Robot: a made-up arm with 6 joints. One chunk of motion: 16 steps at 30 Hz.
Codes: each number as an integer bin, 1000 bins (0 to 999) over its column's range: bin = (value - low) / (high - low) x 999, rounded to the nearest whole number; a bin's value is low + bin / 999 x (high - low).
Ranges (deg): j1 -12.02..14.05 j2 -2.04..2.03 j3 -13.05..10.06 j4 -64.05..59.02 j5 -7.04..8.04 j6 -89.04..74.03
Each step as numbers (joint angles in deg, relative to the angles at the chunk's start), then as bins.
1 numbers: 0.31 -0.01 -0.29 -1.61 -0.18 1.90
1 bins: 472 498 552 507 454 557
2 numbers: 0.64 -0.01 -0.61 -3.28 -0.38 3.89
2 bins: 485 498 538 493 441 569
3 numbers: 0.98 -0.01 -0.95 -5.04 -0.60 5.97
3 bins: 498 498 523 479 427 582
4 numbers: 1.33 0.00 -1.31 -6.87 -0.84 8.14
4 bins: 512 501 507 464 411 595
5 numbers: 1.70 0.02 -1.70 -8.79 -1.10 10.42
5 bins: 526 506 491 449 394 609
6 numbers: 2.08 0.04 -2.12 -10.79 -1.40 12.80
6 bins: 540 511 472 432 374 624
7 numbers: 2.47 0.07 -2.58 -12.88 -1.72 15.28
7 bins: 555 518 453 415 352 639
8 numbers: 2.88 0.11 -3.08 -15.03 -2.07 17.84
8 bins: 571 528 431 398 329 655
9 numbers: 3.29 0.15 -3.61 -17.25 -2.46 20.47
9 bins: 587 538 408 380 303 671
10 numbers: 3.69 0.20 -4.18 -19.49 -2.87 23.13
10 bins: 602 550 383 362 276 687
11 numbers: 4.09 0.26 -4.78 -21.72 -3.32 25.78
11 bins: 617 565 357 344 246 703
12 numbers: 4.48 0.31 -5.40 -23.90 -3.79 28.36
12 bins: 632 577 331 326 215 719
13 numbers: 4.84 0.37 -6.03 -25.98 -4.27 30.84
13 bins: 646 592 303 309 184 734
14 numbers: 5.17 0.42 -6.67 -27.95 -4.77 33.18
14 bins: 659 604 276 293 150 749
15 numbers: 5.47 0.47 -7.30 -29.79 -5.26 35.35
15 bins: 670 616 249 278 118 762
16 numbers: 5.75 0.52 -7.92 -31.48 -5.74 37.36
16 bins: 681 628 222 264 86 774
